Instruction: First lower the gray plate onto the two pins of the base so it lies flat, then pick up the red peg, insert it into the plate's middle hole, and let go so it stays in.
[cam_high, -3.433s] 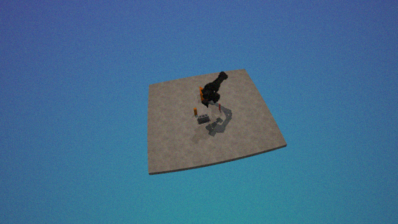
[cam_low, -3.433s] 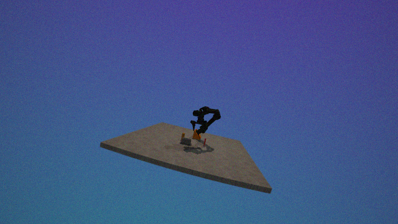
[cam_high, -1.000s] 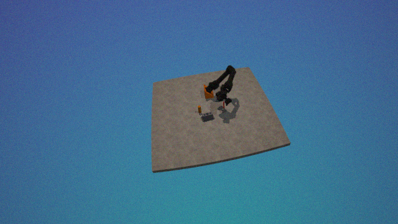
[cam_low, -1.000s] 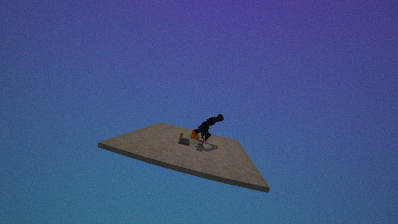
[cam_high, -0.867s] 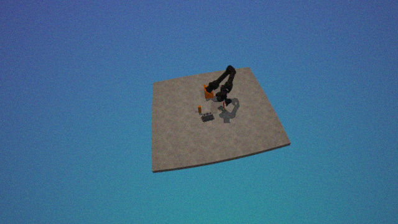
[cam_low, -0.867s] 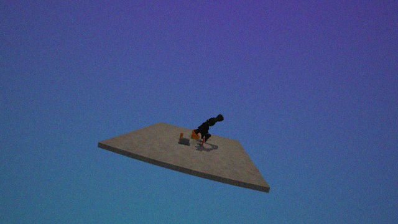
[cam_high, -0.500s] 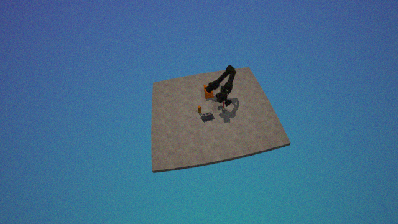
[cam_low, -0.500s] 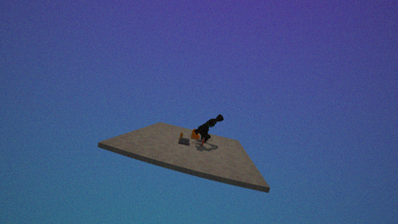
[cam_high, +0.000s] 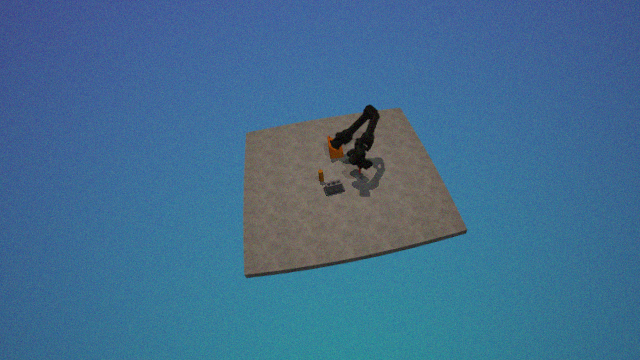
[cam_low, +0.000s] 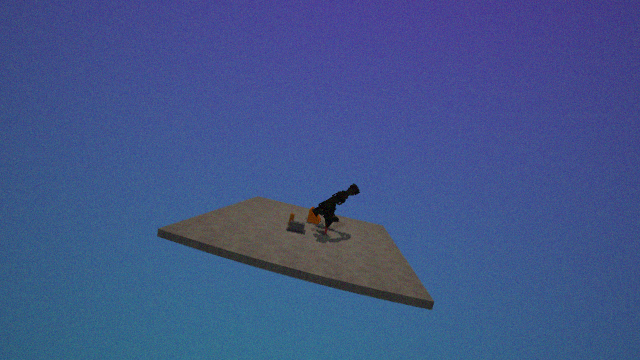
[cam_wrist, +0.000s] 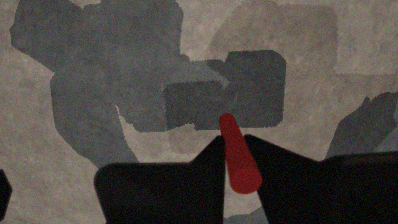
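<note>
Now: the gray plate 80 mm ahead of my gripper tip, 200 mm to the right of it and 10 mm above it. From my gripper tip the other things lie so: base (80 mm ahead, 200 mm to the right, 30 mm below); then orange peg (30 mm behind, 250 mm to the right); then red peg (right at my gripper tip).
</note>
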